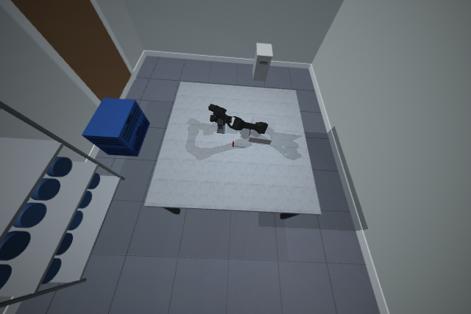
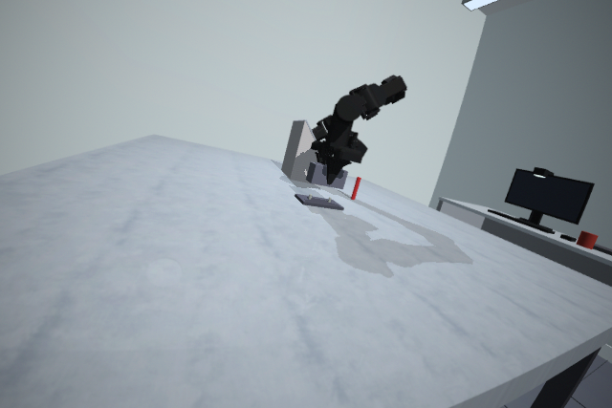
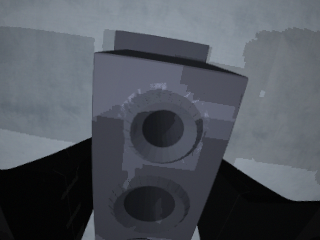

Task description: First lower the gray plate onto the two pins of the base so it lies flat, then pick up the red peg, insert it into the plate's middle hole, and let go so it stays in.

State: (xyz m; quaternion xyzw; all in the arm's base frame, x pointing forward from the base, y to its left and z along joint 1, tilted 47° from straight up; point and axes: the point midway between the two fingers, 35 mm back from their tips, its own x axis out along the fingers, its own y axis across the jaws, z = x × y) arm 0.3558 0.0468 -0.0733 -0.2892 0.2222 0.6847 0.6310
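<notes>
The red peg is 140 mm behind my gripper tip, 170 mm to the left of it and 20 mm below it. Also, from my gripper tip: gray plate (30 mm above).
</notes>
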